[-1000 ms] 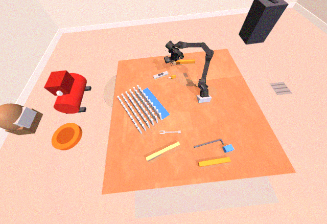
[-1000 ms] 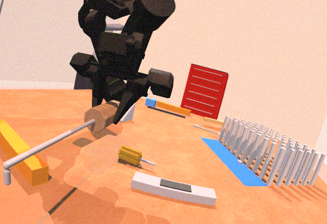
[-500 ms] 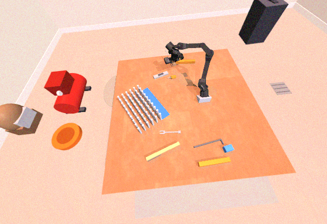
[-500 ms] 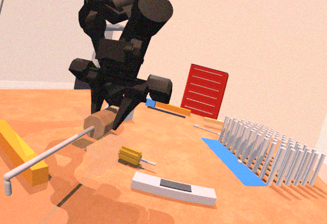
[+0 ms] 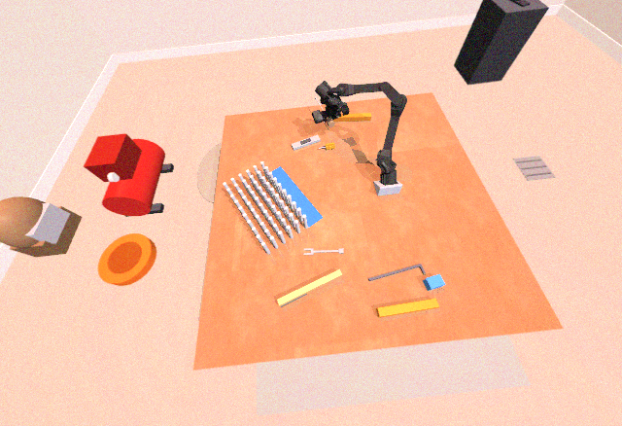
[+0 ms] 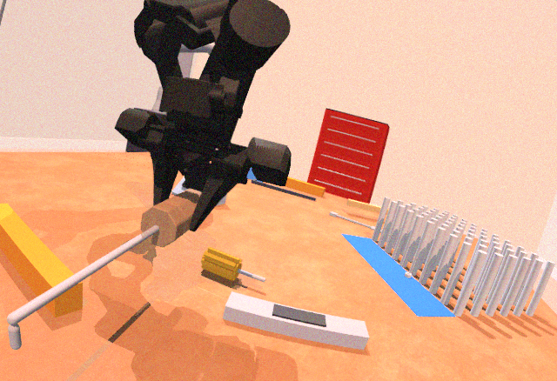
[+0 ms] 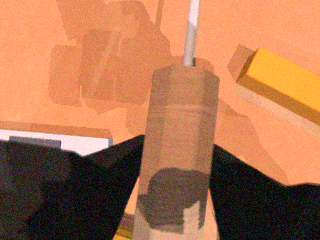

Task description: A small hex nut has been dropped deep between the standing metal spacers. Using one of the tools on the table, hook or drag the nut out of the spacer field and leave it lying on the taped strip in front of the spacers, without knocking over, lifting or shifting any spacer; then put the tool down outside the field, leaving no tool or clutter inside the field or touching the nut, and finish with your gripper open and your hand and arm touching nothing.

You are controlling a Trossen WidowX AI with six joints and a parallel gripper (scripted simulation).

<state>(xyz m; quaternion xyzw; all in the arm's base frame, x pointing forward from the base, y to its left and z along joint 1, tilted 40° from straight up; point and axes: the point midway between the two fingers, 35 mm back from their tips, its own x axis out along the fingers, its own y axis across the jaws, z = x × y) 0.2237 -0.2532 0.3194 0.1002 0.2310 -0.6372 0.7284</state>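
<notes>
My gripper tip is 100 mm to the left of the wooden-handled tool and 20 mm short of it. Also, from my gripper tip: hex nut (360 mm to the left, 270 mm ahead, 90 mm below); blue taped strip (380 mm to the left, 230 mm ahead, 90 mm below); yellow-handled screwdriver (120 mm to the left, 80 mm below, 20 mm ahead).
</notes>
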